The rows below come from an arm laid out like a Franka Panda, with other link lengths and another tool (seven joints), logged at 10 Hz.
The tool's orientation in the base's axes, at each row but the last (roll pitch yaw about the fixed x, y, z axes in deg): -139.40, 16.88, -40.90; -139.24, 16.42, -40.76; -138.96, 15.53, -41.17; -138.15, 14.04, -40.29; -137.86, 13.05, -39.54; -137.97, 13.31, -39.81; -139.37, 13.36, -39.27; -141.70, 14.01, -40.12; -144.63, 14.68, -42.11
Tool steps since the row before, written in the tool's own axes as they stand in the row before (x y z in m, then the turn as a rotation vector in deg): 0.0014, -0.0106, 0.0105, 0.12, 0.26, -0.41; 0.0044, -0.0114, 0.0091, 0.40, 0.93, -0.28; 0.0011, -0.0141, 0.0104, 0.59, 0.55, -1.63; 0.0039, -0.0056, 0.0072, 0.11, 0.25, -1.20; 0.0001, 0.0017, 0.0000, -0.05, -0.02, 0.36; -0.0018, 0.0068, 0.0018, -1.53, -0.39, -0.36; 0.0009, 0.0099, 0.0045, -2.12, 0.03, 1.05; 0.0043, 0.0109, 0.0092, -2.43, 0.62, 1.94; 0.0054, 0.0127, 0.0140, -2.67, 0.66, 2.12
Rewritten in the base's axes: 0.0105, 0.0106, -0.0014, -0.19, -0.45, 0.10; 0.0128, 0.0082, -0.0007, -0.37, -0.85, -0.49; 0.0126, 0.0122, 0.0011, -0.37, -1.65, 0.68; 0.0084, 0.0047, -0.0025, -0.42, -0.94, 0.68; -0.0009, -0.0009, -0.0011, 0.08, 0.27, -0.24; -0.0048, -0.0010, -0.0053, -1.02, 0.91, 0.87; -0.0040, -0.0027, -0.0098, -1.32, 1.94, -0.30; -0.0012, -0.0027, -0.0146, -1.69, 2.36, -1.26; -0.0012, -0.0020, -0.0195, -1.85, 2.60, -1.37
